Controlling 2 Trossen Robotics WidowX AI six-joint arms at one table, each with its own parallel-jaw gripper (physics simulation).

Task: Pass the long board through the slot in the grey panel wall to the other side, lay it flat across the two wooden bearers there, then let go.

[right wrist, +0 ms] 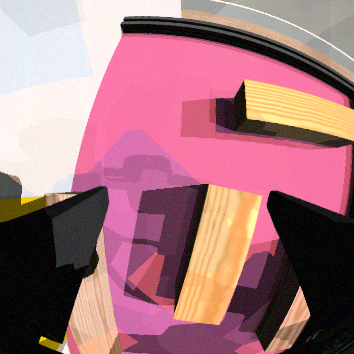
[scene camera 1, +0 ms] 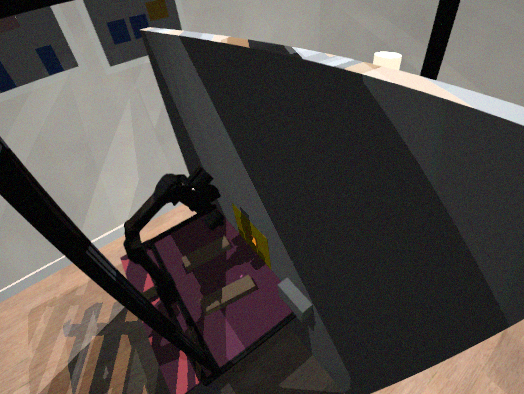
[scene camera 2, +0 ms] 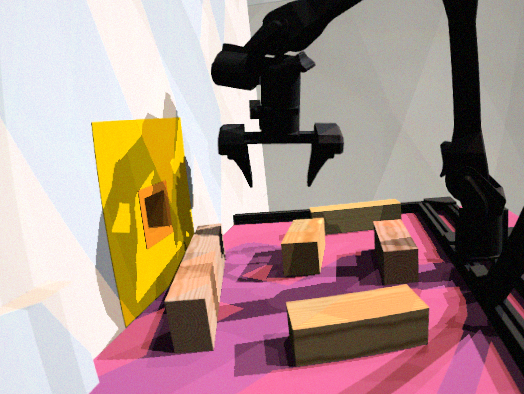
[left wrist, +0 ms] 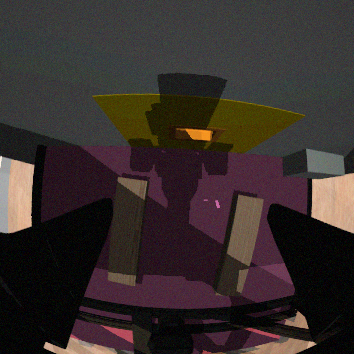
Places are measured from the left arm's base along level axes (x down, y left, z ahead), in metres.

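Pixels of known places: left gripper, fingertip midpoint: (left wrist: 194, 210); right gripper, fingertip midpoint: (right wrist: 191, 197) (scene camera 2: 280, 186); left arm's base, origin of the base link: (scene camera 1: 170, 297) (left wrist: 170, 323); right arm's base, origin of the base link: (scene camera 2: 482, 253).
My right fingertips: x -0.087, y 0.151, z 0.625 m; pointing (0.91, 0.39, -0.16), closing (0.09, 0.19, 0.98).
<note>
For each thing: its top centre in the pictures, then the offset to it from my right fingertips. "*": a spot on its surface instead.
- longest wooden piece, middle of its top: (scene camera 2: 200, 252) (right wrist: 82, 331) dx +0.050, dy -0.190, dz -0.079 m
- yellow plate, surface spot: (scene camera 2: 107, 150) * dx -0.095, dy -0.279, dz -0.141 m
- orange rim, surface spot: (scene camera 2: 156, 238) * dx +0.030, dy -0.186, dz -0.140 m
- middle block, middle of its top: (right wrist: 216, 265) (scene camera 2: 304, 229) dx +0.060, dy -0.060, dz +0.040 m
- right block, middle of its top: (scene camera 2: 393, 233) (right wrist: 303, 305) dx +0.062, dy -0.106, dz +0.170 m
- front block, middle of its top: (scene camera 2: 355, 305) dx +0.069, dy -0.331, dz +0.114 m
- back block, middle of its top: (right wrist: 313, 111) (scene camera 2: 355, 205) dx +0.063, dy +0.113, dz +0.118 m
- grey block, surface spot: (left wrist: 325, 163) (scene camera 1: 292, 293) * dx +0.007, dy -0.486, dz -0.220 m
The long board looks to be the longest wooden piece (scene camera 2: 192, 300) (right wrist: 93, 305), lying on the pink mat beside the panel wall (scene camera 2: 45, 175) (scene camera 1: 310, 165) (left wrist: 270, 45). The slot sits in a yellow plate (scene camera 2: 107, 150) (scene camera 1: 261, 245) (left wrist: 260, 122) and has an orange rim (scene camera 2: 156, 238). My right gripper (scene camera 2: 280, 186) (right wrist: 191, 197) is open and empty, above and right of that piece in scene camera 2. My left gripper (left wrist: 194, 210) is open and empty, above two wooden bearers: one bearer (scene camera 1: 206, 254) (left wrist: 127, 235) and another bearer (scene camera 1: 230, 294) (left wrist: 247, 220). They carry no board.
Other wooden blocks stand on the right arm's side: a middle block (scene camera 2: 301, 250) (right wrist: 217, 255), a right block (scene camera 2: 398, 255), a front block (scene camera 2: 360, 332) and a back block (scene camera 2: 357, 218) (right wrist: 295, 107). A grey block (scene camera 1: 296, 298) (left wrist: 325, 163) juts from the wall's foot.
</note>
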